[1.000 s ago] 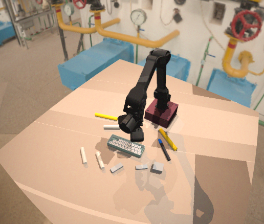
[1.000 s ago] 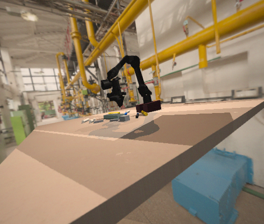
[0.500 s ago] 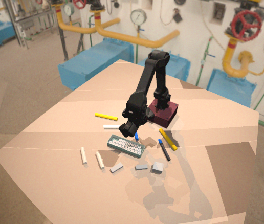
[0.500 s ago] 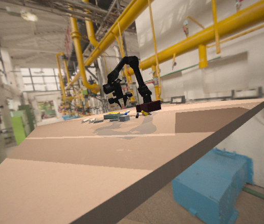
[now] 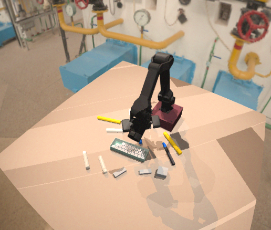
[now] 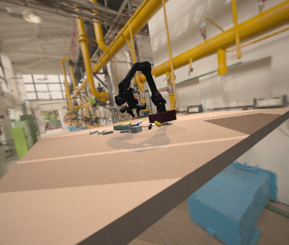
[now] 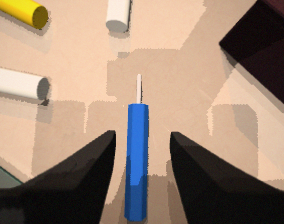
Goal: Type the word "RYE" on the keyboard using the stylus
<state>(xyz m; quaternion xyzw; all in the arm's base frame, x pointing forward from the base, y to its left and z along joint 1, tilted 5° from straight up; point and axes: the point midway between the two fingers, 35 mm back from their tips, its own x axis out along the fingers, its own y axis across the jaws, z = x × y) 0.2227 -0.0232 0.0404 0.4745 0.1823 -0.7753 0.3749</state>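
Now: gripper tip 6 cm above the blue stylus, 1 cm to the left of it and 1 cm past it. The rest, counted from my gripper tip: grey block 24 cm to the left, 12 cm ahead, 5 cm below.
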